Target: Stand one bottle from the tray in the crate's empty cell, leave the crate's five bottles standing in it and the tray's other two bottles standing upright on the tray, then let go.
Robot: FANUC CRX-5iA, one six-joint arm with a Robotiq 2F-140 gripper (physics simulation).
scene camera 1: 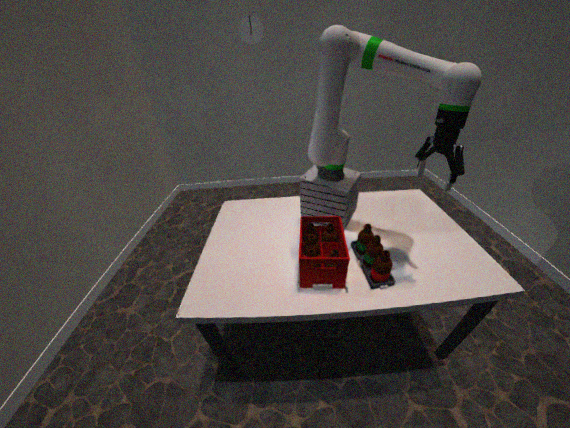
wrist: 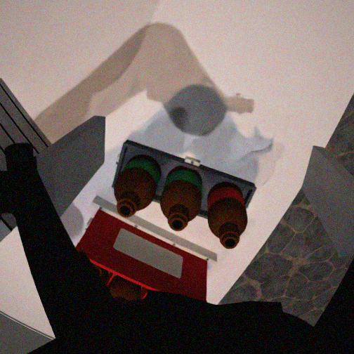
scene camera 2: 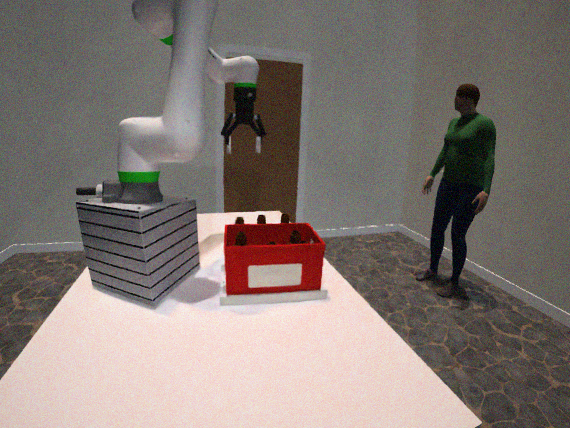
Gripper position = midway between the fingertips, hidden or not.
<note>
I see my gripper (scene camera 1: pixel 431 183), a red-banded bottle (wrist: pixel 226 215), a green-banded bottle (wrist: pixel 180 201) and a green-banded bottle (wrist: pixel 134 189).
My gripper also shows in the wrist view (wrist: pixel 208 152) and in scene camera 2 (scene camera 2: pixel 243 152).
</note>
